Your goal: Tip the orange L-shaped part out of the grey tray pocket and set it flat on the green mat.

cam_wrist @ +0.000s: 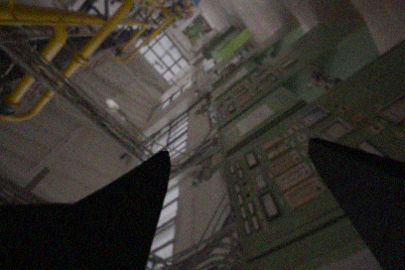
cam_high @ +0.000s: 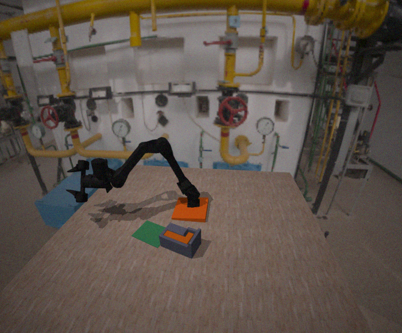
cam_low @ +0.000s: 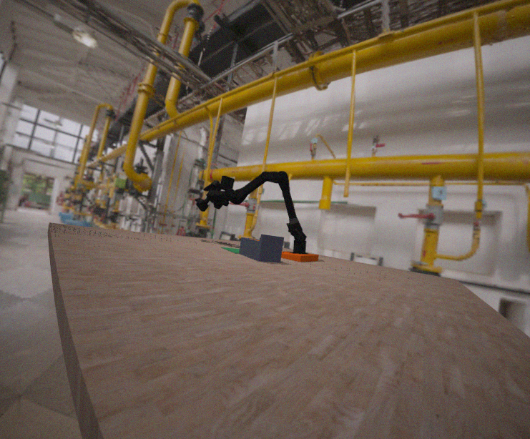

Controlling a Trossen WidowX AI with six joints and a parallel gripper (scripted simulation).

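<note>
My gripper tip is now 54 cm to the right of the orange L-shaped part, 20 cm above it and 11 cm short of it. Also, from my gripper tip: green mat (39 cm to the left, 26 cm below, 4 cm ahead).
</note>
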